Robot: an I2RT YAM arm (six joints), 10 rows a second.
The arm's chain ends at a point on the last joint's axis. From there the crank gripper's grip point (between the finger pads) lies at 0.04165 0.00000 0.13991 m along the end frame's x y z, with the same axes.
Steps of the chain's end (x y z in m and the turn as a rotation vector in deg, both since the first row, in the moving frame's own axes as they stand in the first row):
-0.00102 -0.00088 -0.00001 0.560 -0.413 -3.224
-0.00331 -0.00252 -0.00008 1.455 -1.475 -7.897
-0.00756 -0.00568 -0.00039 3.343 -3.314 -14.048
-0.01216 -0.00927 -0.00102 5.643 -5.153 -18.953
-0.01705 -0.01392 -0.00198 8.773 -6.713 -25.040
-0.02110 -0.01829 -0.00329 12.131 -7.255 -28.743
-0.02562 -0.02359 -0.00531 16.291 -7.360 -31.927
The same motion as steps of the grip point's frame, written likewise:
-0.00213 -0.00456 0.00027 0.560 -0.413 -3.224
-0.00755 -0.01155 0.00082 1.455 -1.475 -7.897
-0.01787 -0.02293 0.00123 3.343 -3.314 -14.048
-0.02915 -0.03437 0.00074 5.643 -5.153 -18.953
-0.04160 -0.04891 -0.00120 8.773 -6.713 -25.040
-0.05058 -0.06243 -0.00459 12.131 -7.255 -28.743
-0.05969 -0.07828 -0.01009 16.291 -7.360 -31.927

